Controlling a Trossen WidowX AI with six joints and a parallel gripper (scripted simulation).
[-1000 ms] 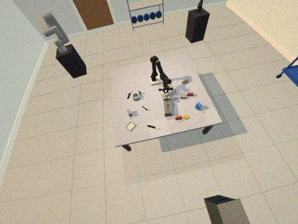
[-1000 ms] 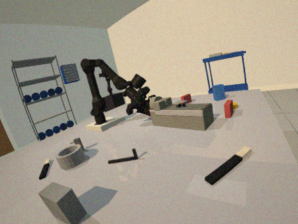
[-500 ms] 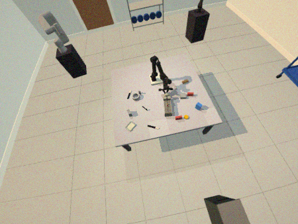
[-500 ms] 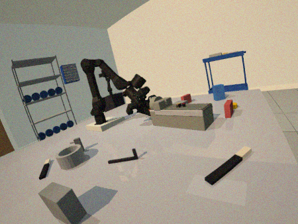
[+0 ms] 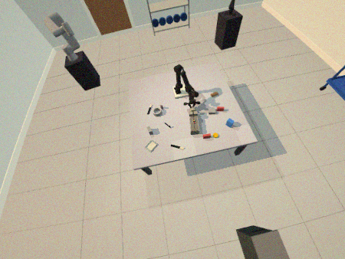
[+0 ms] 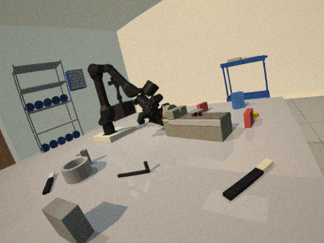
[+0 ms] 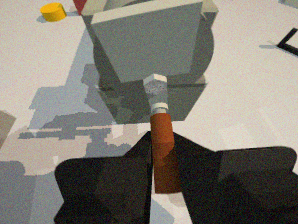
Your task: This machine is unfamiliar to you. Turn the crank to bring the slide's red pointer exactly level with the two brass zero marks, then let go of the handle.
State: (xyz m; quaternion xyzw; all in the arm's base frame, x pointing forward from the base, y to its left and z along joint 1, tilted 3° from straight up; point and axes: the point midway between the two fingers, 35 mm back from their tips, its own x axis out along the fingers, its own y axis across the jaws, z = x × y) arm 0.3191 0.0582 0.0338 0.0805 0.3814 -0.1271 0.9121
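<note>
The brown crank handle is 30 mm above my gripper tip, 20 mm behind it and 10 mm to the left of it. From my gripper tip the other things lie so: yellow disc 370 mm ahead, 120 mm to the left, 30 mm below; then red pointer 180 mm ahead, 50 mm to the right, 50 mm above; then black l-shaped piece 310 mm to the right, 70 mm ahead, 20 mm below.
</note>
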